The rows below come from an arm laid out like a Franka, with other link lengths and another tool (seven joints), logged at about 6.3 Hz.
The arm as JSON. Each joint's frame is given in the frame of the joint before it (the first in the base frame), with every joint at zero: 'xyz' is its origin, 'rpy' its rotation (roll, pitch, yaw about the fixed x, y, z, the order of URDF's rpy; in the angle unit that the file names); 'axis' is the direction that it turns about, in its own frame. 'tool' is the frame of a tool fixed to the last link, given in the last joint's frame.
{
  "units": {
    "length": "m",
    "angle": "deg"
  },
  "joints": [
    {
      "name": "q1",
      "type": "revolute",
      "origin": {
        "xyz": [
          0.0,
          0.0,
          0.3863
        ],
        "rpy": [
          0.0,
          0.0,
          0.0
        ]
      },
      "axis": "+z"
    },
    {
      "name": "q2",
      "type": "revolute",
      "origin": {
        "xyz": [
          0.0,
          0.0,
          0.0
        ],
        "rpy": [
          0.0,
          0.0,
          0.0
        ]
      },
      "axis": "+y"
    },
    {
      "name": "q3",
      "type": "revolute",
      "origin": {
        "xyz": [
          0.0,
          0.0,
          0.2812
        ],
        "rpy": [
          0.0,
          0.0,
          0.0
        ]
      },
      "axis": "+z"
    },
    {
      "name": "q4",
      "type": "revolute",
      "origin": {
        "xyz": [
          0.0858,
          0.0,
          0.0
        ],
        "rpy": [
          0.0,
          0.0,
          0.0
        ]
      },
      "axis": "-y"
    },
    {
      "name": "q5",
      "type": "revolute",
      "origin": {
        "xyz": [
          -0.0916,
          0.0,
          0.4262
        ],
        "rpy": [
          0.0,
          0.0,
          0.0
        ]
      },
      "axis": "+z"
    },
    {
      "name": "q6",
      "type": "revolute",
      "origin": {
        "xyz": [
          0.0,
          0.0,
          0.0
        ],
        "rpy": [
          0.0,
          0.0,
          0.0
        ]
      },
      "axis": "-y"
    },
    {
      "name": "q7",
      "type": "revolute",
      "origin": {
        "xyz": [
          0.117,
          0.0,
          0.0
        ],
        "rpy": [
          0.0,
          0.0,
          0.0
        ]
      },
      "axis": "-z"
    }
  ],
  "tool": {
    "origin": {
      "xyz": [
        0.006,
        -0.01,
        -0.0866
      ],
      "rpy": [
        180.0,
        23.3,
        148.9
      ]
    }
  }
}
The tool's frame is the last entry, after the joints.
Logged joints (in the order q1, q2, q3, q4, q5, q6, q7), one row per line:
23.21, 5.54, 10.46, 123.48, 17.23, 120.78, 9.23
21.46, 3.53, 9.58, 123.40, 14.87, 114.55, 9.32
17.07, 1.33, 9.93, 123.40, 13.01, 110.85, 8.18
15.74, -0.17, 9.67, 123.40, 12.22, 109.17, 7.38
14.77, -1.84, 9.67, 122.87, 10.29, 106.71, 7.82
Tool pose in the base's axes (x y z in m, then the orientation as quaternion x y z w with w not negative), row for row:
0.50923, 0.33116, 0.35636, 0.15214, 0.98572, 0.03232, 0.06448
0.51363, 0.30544, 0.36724, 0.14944, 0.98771, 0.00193, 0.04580
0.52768, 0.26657, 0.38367, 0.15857, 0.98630, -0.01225, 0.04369
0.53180, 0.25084, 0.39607, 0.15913, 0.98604, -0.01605, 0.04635
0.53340, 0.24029, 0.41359, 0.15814, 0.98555, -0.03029, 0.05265
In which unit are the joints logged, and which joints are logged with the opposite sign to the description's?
The joints are logged in degrees. Opposite sign: q4.
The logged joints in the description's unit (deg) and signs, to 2 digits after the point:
23.21, 5.54, 10.46, -123.48, 17.23, 120.78, 9.23
21.46, 3.53, 9.58, -123.40, 14.87, 114.55, 9.32
17.07, 1.33, 9.93, -123.40, 13.01, 110.85, 8.18
15.74, -0.17, 9.67, -123.40, 12.22, 109.17, 7.38
14.77, -1.84, 9.67, -122.87, 10.29, 106.71, 7.82

